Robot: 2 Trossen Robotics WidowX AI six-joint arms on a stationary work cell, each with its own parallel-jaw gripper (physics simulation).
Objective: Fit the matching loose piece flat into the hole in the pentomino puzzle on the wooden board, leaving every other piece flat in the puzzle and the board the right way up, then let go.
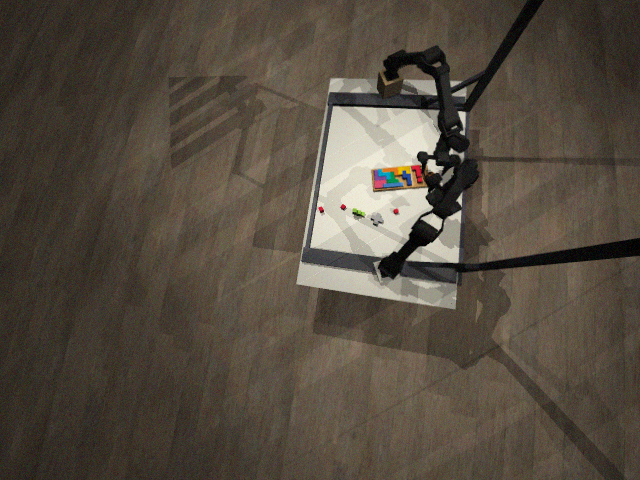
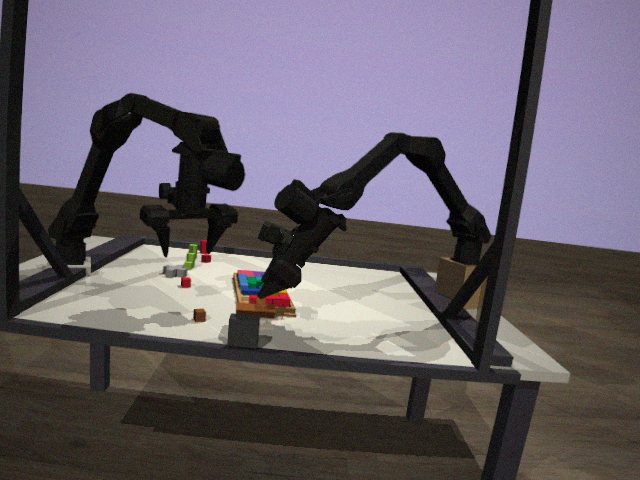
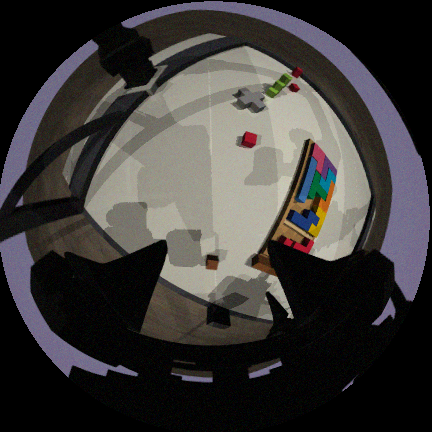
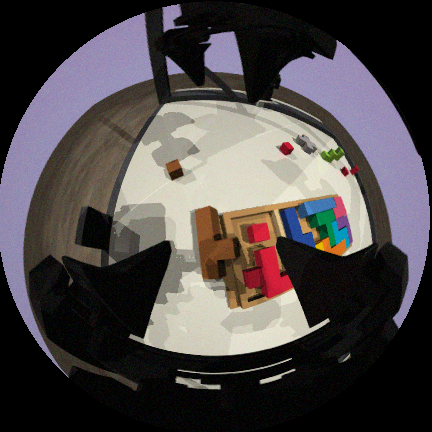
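Where they show: left gripper, between the fingertips: (image 2: 187, 255) (image 3: 218, 245) (image 4: 221, 90); right gripper, between the fingertips: (image 2: 260, 289) (image 4: 224, 244); left arm's base, origin of its link: (image 1: 386, 269) (image 2: 69, 261) (image 3: 140, 78); right arm's base, origin of its link: (image 1: 391, 74) (image 2: 466, 261).
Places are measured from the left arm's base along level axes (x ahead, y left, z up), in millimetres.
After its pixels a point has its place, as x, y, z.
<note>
The wooden board (image 1: 398, 189) {372, -191, -22} (image 2: 235, 286) {373, -181, -12} (image 3: 281, 226) {368, -275, -19} (image 4: 260, 208) {353, -282, -9} lies right way up with coloured pieces in it. Bare wood shows beside the dark blue piece (image 3: 302, 220) {401, -251, 1} (image 4: 295, 228) {399, -253, 1}; the hole's outline is partly hidden. Red blocks (image 3: 300, 246) {422, -304, 1} (image 4: 267, 265) {417, -312, 1} sit in the end compartment. A brown piece (image 2: 255, 308) {361, -365, -3} (image 3: 265, 264) {346, -348, 2} (image 4: 207, 242) {364, -361, 0} rests against that end, its stub over the rim. Loose are a grey cross (image 1: 376, 218) {255, -34, -4} (image 3: 250, 99) {252, -49, -3} and a green piece (image 1: 358, 212) {307, 43, 16} (image 3: 279, 85) {308, 31, 11}. My right gripper (image 4: 224, 244) {374, -351, 34} is open, low over this end. My left gripper (image 2: 187, 253) {232, -287, 88} (image 3: 218, 245) {232, -287, 88} is open, high above the table.
Red cubes (image 1: 395, 211) {261, -134, -4} (image 1: 343, 206) {367, 104, -4} (image 1: 321, 209) {381, 216, 16} lie near the loose pieces. A brown cube (image 2: 199, 314) {245, -374, -8} (image 3: 212, 262) {248, -359, -4} (image 4: 174, 169) {257, -363, -4} lies nearer the table edge. A dark box (image 2: 243, 330) {288, -516, 13} (image 4: 94, 227) {295, -494, 15} stands at that edge, near the board. Frame posts (image 2: 519, 180) {675, -692, 317} rise at the table's sides.
</note>
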